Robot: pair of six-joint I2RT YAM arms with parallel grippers.
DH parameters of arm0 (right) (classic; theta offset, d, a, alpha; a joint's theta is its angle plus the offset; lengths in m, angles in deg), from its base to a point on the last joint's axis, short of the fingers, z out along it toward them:
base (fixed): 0 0 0 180
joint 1: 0 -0.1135 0.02 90
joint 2: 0 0 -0.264 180
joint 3: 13.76 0 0.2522 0
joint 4: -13.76 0 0.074 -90
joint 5: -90 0 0 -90
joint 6: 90 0.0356 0 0
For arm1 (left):
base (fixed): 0 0 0 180
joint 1: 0 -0.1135 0.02 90
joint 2: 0 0 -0.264 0
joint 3: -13.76 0 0.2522 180
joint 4: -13.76 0 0.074 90
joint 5: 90 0 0 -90
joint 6: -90 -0.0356 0 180
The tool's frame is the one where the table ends.
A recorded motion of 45 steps. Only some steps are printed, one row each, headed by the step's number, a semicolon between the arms.
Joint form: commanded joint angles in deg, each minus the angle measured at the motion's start. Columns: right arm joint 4, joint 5, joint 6, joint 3, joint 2, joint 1; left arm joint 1, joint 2, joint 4, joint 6, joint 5, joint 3.
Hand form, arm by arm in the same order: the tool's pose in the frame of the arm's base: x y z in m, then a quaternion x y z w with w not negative. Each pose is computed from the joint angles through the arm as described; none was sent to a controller.
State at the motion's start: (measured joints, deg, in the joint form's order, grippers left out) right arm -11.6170 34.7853 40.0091 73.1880 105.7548 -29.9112; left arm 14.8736 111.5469 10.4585 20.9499 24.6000 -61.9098
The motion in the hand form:
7: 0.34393 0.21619 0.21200 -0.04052 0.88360 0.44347 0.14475; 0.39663 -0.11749 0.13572 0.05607 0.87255 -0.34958 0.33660
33: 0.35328 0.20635 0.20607 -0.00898 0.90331 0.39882 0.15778; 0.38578 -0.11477 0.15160 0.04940 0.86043 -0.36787 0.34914
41: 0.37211 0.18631 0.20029 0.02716 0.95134 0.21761 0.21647; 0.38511 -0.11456 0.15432 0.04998 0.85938 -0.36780 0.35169
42: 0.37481 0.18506 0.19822 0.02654 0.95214 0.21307 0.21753; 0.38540 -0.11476 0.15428 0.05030 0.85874 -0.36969 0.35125
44: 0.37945 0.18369 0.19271 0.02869 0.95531 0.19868 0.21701; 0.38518 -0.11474 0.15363 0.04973 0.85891 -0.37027 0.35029
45: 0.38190 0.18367 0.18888 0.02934 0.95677 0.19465 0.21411; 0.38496 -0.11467 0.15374 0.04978 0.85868 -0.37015 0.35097
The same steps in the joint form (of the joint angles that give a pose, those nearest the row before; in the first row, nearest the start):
7: 0.40 1.16 -0.46 0.06 0.51 0.71; -0.82 3.12 3.37 0.64 5.09 -1.42
33: -2.91 -4.06 -1.16 1.52 1.75 2.17; -0.90 -0.93 5.36 2.96 6.16 1.52
41: -13.94 -24.50 -7.82 7.27 4.72 4.19; -0.90 -1.42 5.25 2.94 6.10 1.59
42: -13.96 -24.81 -8.31 7.63 5.29 4.48; -0.90 -1.34 5.36 3.04 6.31 1.53
44: -14.44 -26.05 -8.86 8.46 6.62 4.81; -0.90 -1.29 5.43 3.13 6.37 1.62
45: -14.59 -26.25 -9.02 8.91 7.47 4.94; -0.90 -1.35 5.54 3.13 6.34 1.70

